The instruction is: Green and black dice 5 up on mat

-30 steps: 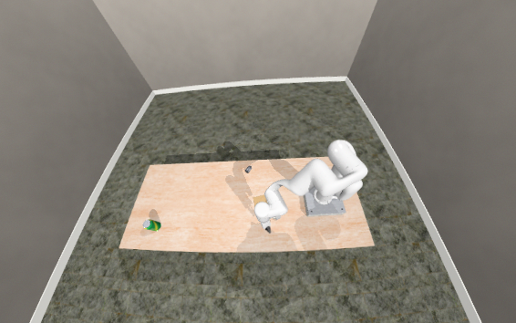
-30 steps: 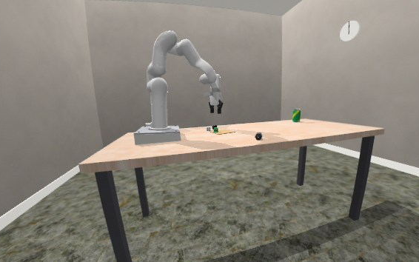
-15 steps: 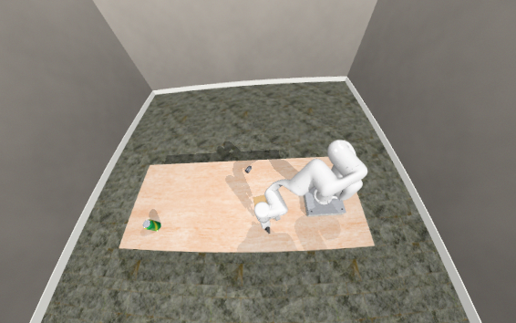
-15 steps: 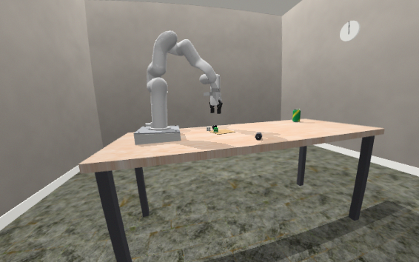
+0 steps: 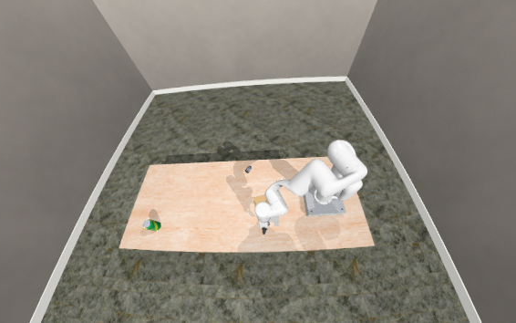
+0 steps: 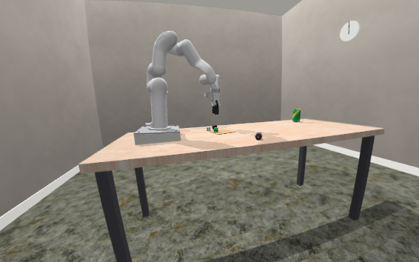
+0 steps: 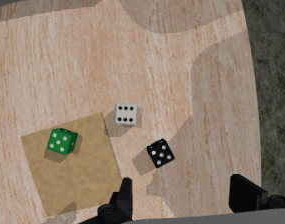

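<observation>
My hand is 1 cm past the black die, 1 cm to the left of it and 12 cm above it. The rest, counted from my hand: white die: 7 cm behind, 6 cm to the right, 12 cm below; then green die: 2 cm behind, 15 cm to the right, 11 cm below; then tan mat: 2 cm ahead, 14 cm to the right, 13 cm below.
</observation>
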